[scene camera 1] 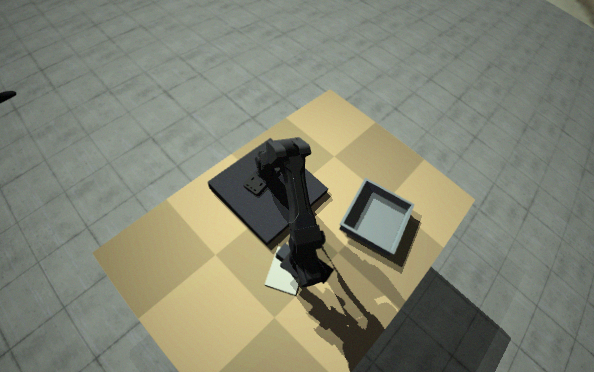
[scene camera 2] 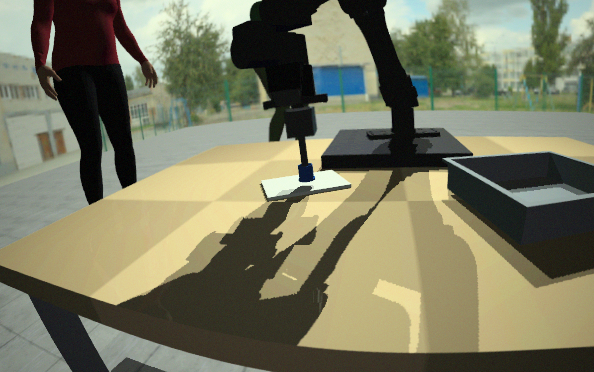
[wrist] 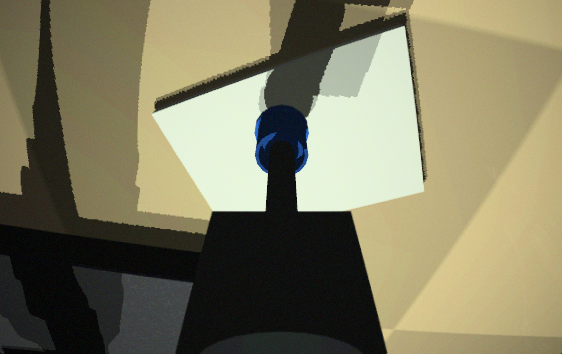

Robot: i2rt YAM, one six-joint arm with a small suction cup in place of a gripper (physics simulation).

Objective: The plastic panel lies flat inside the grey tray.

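Where they show: end effector, tool point: (scene camera 2: 306, 179) (wrist: 281, 129); arm's base, origin of the base link: (scene camera 1: 265, 173) (scene camera 2: 403, 135).
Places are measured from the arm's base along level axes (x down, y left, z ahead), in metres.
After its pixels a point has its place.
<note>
The white plastic panel (scene camera 1: 278, 277) @[x 0.030, y -0.295, z 0.278 m] (scene camera 2: 329, 182) @[x 0.029, y -0.210, z 0.297 m] (wrist: 371, 140) @[x 0.029, y -0.301, z 0.294 m] lies flat on the tan table, just in front of the arm's black base plate. My blue suction cup (scene camera 2: 306, 173) (wrist: 281, 138) stands upright on the middle of the panel and rests on its top face, with suction off. In scene camera 1 the arm hides the cup. The grey tray (scene camera 1: 404, 228) @[x -0.016, y 0.120, z 0.561 m] (scene camera 2: 463, 181) @[x 0.006, y -0.004, z 0.411 m] stands empty on the table, well to the right of the panel.
The black base plate (scene camera 1: 236, 199) @[x 0.001, y -0.159, z -0.015 m] (scene camera 2: 354, 151) @[x 0.005, y -0.152, z 0.160 m] carries the arm behind the panel. The arm casts a large shadow over the table's front. A person (scene camera 2: 122, 111) stands off the table at the far left.
</note>
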